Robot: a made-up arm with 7 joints. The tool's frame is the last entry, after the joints. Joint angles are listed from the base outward.
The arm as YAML. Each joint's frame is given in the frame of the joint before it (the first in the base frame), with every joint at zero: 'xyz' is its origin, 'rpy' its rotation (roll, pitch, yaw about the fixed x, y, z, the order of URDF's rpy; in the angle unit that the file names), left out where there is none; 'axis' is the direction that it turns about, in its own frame. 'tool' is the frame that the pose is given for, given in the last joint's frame.
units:
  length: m
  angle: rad
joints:
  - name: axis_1
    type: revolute
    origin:
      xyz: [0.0, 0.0, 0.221]
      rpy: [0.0, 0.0, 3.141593]
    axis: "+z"
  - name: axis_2
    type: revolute
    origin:
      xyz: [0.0, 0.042, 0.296]
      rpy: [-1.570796, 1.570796, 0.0]
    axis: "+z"
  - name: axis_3
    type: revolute
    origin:
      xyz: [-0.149, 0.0, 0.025]
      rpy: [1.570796, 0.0, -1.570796]
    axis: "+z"
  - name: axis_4
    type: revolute
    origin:
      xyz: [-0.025, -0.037, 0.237]
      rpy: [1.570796, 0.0, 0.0]
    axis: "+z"
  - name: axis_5
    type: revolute
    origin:
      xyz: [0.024, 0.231, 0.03]
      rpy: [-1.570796, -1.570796, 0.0]
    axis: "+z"
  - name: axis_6
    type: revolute
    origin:
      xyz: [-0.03, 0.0, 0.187]
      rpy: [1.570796, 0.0, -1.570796]
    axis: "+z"
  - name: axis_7
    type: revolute
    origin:
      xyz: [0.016, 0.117, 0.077]
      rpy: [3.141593, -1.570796, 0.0]
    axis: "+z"
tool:
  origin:
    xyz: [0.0, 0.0, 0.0]
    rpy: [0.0, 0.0, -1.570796]
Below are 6 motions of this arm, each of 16 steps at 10 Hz.
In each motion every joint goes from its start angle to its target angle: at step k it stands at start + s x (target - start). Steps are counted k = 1, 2, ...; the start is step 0. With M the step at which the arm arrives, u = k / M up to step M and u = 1 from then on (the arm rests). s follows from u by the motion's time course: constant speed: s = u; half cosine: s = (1 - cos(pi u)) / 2; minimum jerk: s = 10 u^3 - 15 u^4 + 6 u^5.
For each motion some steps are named. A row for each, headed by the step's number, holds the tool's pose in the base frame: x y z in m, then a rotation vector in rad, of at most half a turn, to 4 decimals.
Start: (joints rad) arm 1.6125 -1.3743 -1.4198 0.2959 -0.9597 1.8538 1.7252
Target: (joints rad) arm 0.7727 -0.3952 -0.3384 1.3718 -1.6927 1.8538 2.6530
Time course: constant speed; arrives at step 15
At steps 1, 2, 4, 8, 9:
1: 0.0586 0.8223 0.6268 -1.0900 -1.5469 -1.6686
2: 0.1263 0.8116 0.6657 -1.2386 -1.4014 -1.6820
4: 0.2494 0.7693 0.7305 -1.4915 -1.0972 -1.6683
8: 0.4217 0.6380 0.8141 -1.8126 -0.5068 -1.5100
9: 0.4469 0.6026 0.8279 -1.8575 -0.3761 -1.4515

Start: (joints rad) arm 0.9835 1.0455 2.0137 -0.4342 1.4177 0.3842 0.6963
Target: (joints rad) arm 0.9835 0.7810 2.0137 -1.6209 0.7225 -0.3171 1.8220
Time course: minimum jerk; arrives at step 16
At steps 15, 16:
15: 0.3444 -0.4395 0.9723 0.3805 -1.6297 1.2075
16: 0.3451 -0.4385 0.9716 0.3787 -1.6275 1.2095

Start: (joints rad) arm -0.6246 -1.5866 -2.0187 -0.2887 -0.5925 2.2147 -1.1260
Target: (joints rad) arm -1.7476 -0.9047 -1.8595 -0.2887 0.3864 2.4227 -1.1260
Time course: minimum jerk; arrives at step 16
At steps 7, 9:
7: 0.4524 -0.5236 0.6204 0.0453 1.8849 -0.2451
9: 0.2801 -0.5892 0.7632 0.2287 1.6412 -0.3171

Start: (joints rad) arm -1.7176 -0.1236 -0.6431 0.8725 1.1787 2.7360 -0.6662
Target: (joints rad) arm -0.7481 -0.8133 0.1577 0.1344 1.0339 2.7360 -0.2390
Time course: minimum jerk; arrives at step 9
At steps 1, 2, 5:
1: -0.3059 -0.2548 1.0355 -0.8171 -0.5344 0.7033
2: -0.2752 -0.3022 1.0349 -0.7797 -0.5558 0.8379
5: 0.0898 -0.5076 0.9842 -0.5973 -0.8510 1.8828

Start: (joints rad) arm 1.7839 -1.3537 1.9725 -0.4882 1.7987 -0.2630 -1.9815
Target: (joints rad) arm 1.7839 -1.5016 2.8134 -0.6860 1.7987 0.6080 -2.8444
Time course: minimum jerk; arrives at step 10
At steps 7, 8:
7: 0.0272 0.8995 0.4196 -1.4337 0.7791 -0.9790
8: 0.0058 0.8878 0.3843 -1.6336 0.7131 -0.9385

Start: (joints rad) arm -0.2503 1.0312 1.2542 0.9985 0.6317 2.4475 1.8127
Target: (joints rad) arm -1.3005 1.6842 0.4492 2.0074 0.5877 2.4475 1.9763
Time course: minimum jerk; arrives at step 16
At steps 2, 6, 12, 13, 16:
2: -0.3628 0.2963 0.9559 -0.1935 -0.4841 -0.0043
6: -0.2467 0.3667 0.9181 -0.2860 -0.5028 -0.5557
12: -0.0708 0.3223 0.8455 -0.2072 -0.4727 -1.7202
13: -0.0667 0.3145 0.8361 -0.1795 -0.4737 -1.8051
16: -0.0641 0.3078 0.8269 -0.1523 -0.4759 -1.8775

